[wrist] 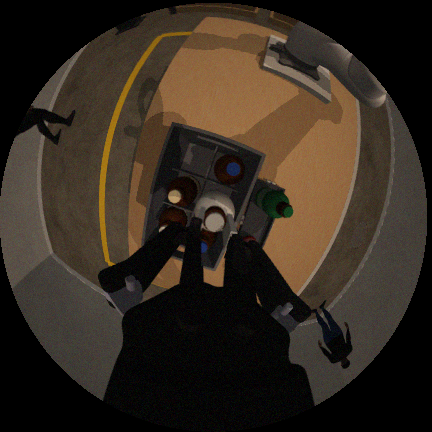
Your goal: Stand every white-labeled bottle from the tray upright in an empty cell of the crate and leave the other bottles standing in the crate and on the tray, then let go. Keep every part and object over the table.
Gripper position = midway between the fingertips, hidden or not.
In view: the gripper [213,217], a green bottle [274,203] and a white-labeled bottle [217,204].
